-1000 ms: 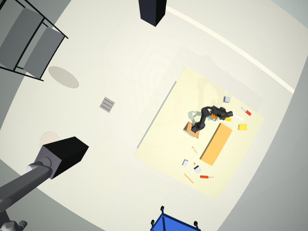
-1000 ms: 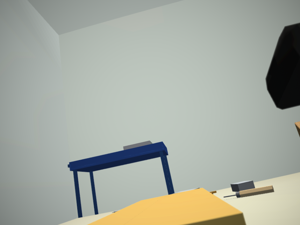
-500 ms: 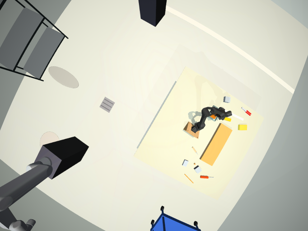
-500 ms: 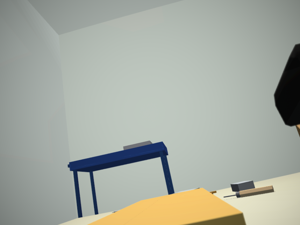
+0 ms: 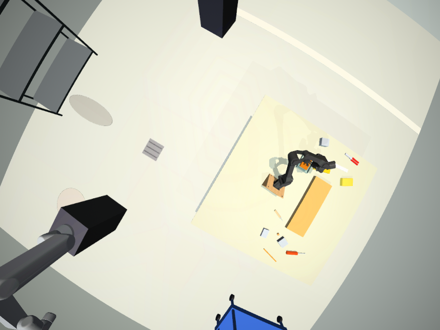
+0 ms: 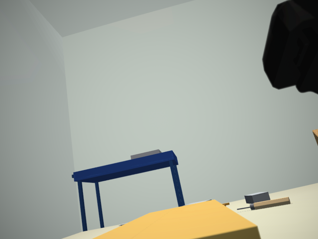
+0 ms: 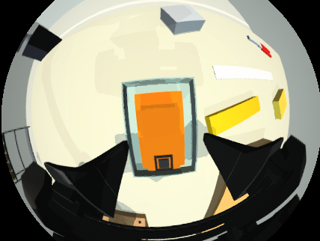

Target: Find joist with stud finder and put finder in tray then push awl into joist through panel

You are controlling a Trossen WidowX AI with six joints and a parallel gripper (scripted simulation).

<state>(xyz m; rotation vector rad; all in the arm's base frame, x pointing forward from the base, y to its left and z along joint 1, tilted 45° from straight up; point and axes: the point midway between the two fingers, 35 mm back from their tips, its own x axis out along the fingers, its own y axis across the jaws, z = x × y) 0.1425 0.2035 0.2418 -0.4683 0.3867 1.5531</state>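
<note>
Now: the stud finder 20 mm to the right of my gripper tip and 20 mm below it. The rest, counted from my gripper tip: tray: 50 mm below; then white ruler: 250 mm ahead, 140 mm to the left, 70 mm below; then yellow block: 430 mm ahead, 70 mm to the left, 50 mm below.
</note>
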